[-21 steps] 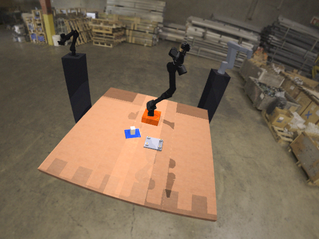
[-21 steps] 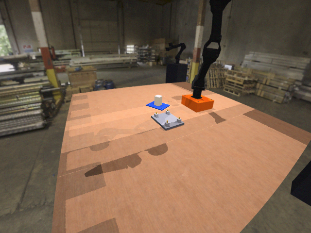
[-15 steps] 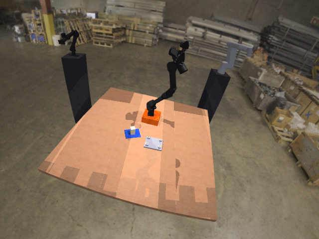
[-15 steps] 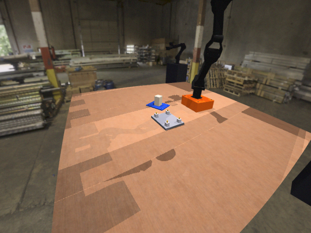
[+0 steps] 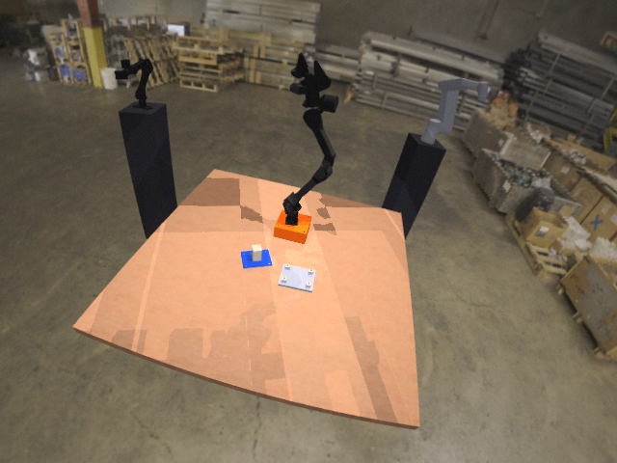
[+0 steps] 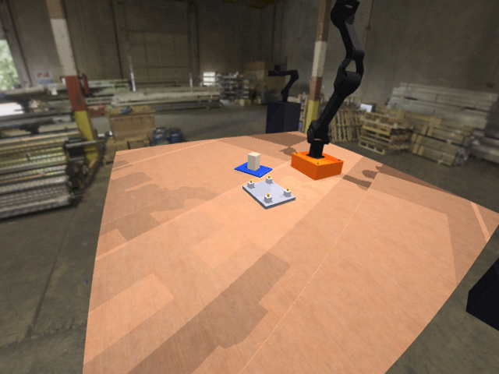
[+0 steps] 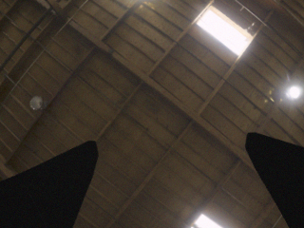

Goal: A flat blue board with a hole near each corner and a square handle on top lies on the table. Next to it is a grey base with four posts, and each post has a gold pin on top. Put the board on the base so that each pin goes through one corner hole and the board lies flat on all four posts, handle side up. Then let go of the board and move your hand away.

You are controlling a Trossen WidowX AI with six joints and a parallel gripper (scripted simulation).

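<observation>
Right now my gripper tip is 200 mm short of the blue board, 110 mm to the left of it and 840 mm above it. From my gripper tip the other things lie so: grey base (300 mm ahead, 80 mm to the left, 850 mm below).
</observation>
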